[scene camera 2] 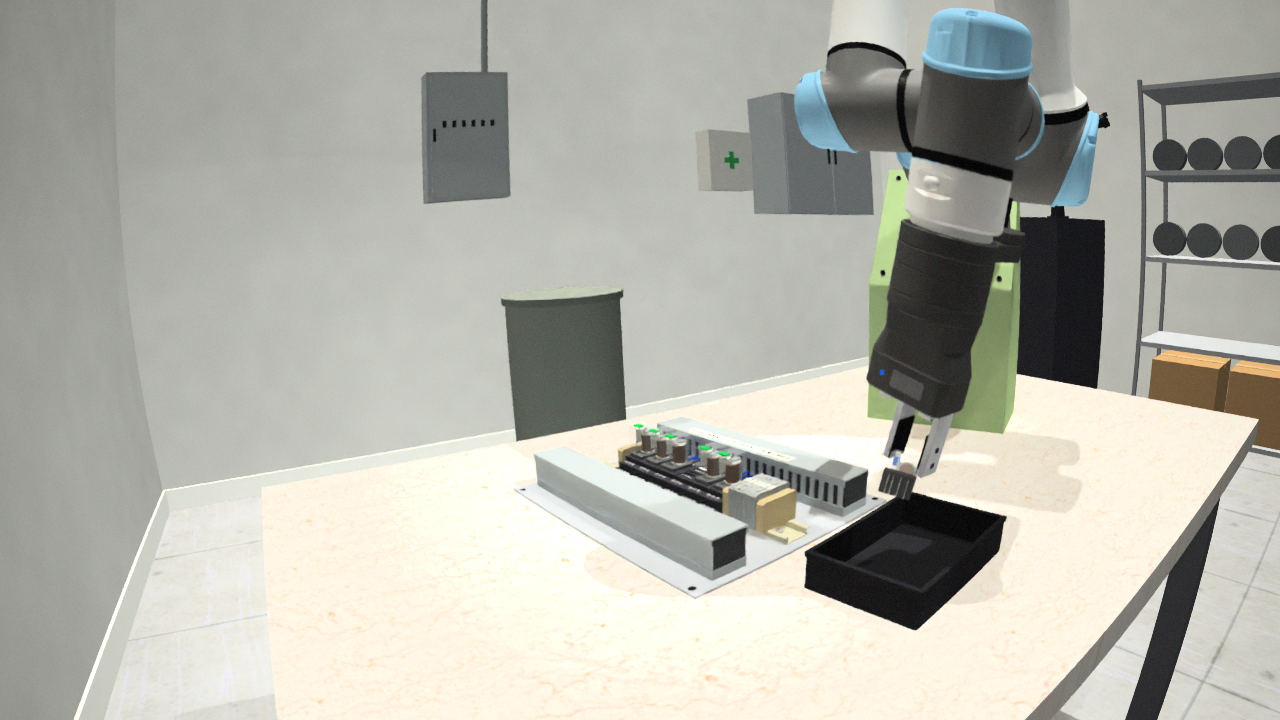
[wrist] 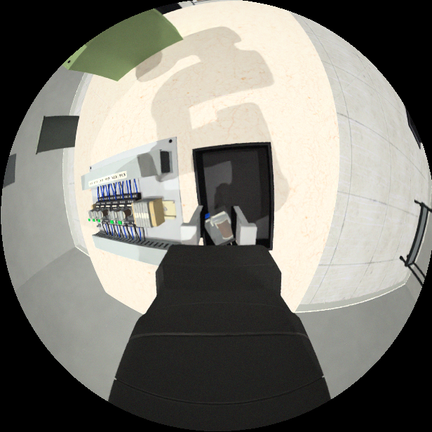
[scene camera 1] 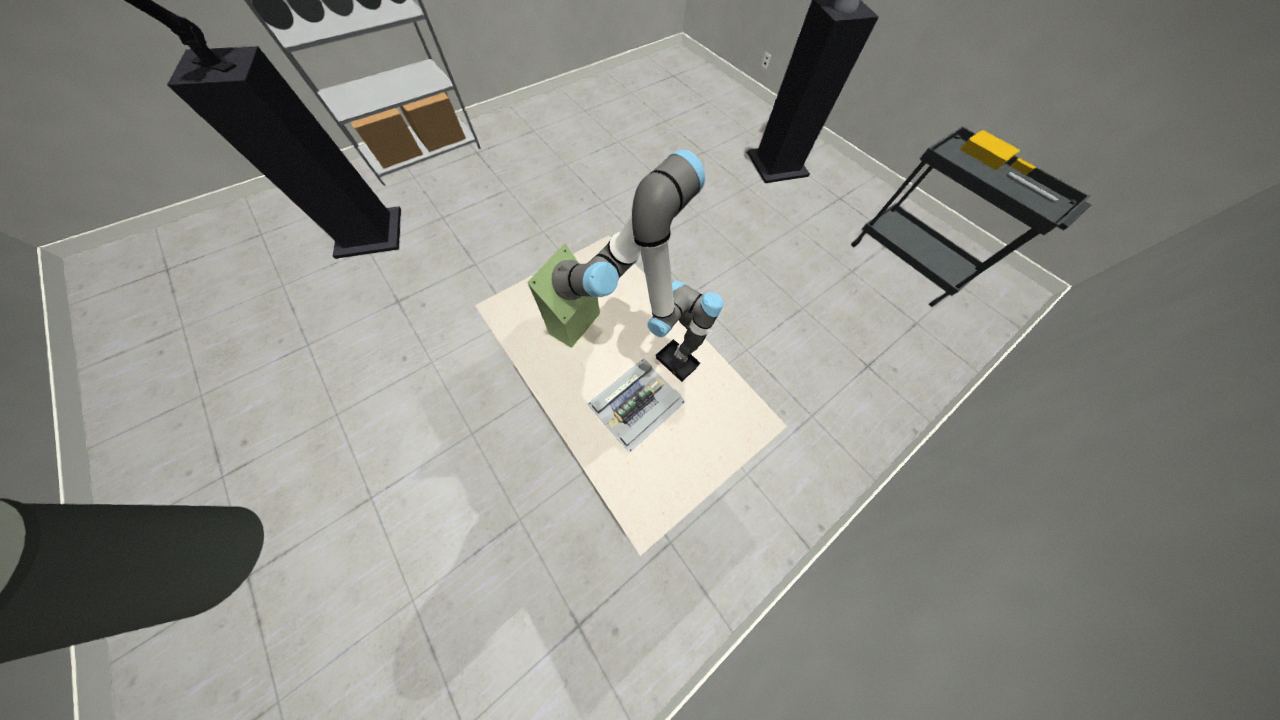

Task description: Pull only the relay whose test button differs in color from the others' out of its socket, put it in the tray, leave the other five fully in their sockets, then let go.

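Seen in the pictures: gripper, fingertip midpoint: (scene camera 2: pixel 909 463) (scene camera 1: pixel 679 354); arm's base at its link origin: (scene camera 1: pixel 568 280).
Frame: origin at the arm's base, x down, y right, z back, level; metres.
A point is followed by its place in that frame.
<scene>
My gripper (scene camera 1: pixel 682 356) @(y -0.382, x 0.193, z -0.322 m) (scene camera 2: pixel 912 461) @(y -0.382, x 0.193, z -0.322 m) (wrist: pixel 217 215) is shut on the relay with the blue test button (scene camera 2: pixel 897 481) @(y -0.405, x 0.196, z -0.345 m) (wrist: pixel 220 229). The relay is tilted, pins down, and hangs just above the far left part of the black tray (scene camera 1: pixel 687 369) @(y -0.423, x 0.286, z -0.361 m) (scene camera 2: pixel 861 583) @(y -0.431, x 0.266, z -0.383 m) (wrist: pixel 250 175) as scene camera 2 shows it. Its lower end is near the tray's rim height; whether it touches the rim cannot be told. The other relays (scene camera 2: pixel 679 452) @(y -0.155, x 0.237, z -0.469 m) (wrist: pixel 120 215), with green test buttons, stand upright in the black socket row (scene camera 2: pixel 662 481) @(y -0.165, x 0.264, z -0.490 m), with a gap among them.
A grey mounting plate (scene camera 2: pixel 617 548) @(y -0.269, x 0.287, z -0.550 m) (wrist: pixel 172 187) beside the tray carries two grey wire ducts (scene camera 2: pixel 635 510) @(y -0.262, x 0.253, z -0.531 m) (scene camera 2: pixel 760 456) @(y -0.166, x 0.248, z -0.383 m) and a beige-and-grey terminal block (scene camera 2: pixel 759 501) @(y -0.282, x 0.250, z -0.420 m) (wrist: pixel 148 212). The green robot pedestal (scene camera 1: pixel 568 313) @(y 0.029, x 0.074, z -0.101 m) (scene camera 2: pixel 948 358) (wrist: pixel 125 45) stands at the back of the table.
</scene>
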